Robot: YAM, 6 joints.
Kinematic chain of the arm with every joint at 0, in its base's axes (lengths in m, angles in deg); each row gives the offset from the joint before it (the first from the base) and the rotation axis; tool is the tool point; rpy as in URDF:
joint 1: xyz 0 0 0.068 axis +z
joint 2: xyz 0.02 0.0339 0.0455 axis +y
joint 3: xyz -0.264 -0.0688 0 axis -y
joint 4: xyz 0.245 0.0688 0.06 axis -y
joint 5: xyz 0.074 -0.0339 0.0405 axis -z
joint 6: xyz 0.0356 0 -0.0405 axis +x
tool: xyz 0 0 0 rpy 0 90 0
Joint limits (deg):
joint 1: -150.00..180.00
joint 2: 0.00..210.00
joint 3: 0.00..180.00
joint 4: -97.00..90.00
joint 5: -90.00..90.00
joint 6: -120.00..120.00
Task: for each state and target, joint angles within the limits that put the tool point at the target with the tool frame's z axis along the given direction. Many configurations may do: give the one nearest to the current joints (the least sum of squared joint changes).
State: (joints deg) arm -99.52 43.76 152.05 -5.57 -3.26 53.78
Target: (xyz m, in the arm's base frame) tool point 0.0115 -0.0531 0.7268 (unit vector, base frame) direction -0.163 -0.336 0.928
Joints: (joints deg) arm -67.19 81.11 146.74 9.49 16.28 53.78
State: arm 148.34 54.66 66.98 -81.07 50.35 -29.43
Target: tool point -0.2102 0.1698 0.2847 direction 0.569 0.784 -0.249
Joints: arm 148.38 94.26 77.72 -89.90 74.96 -29.43
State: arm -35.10 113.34 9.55 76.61 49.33 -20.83
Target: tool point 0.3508 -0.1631 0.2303 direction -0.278 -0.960 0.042
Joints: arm -19.67 115.05 60.23 89.20 85.74 -20.83
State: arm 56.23 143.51 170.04 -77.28 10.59 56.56
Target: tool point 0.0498 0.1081 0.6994 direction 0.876 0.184 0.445
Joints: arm 79.62 100.93 179.83 -26.18 55.98 56.56
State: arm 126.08 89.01 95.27 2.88 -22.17 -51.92
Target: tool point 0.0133 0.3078 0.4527 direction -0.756 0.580 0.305
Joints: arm 82.03 80.66 73.17 40.50 -55.97 -51.92
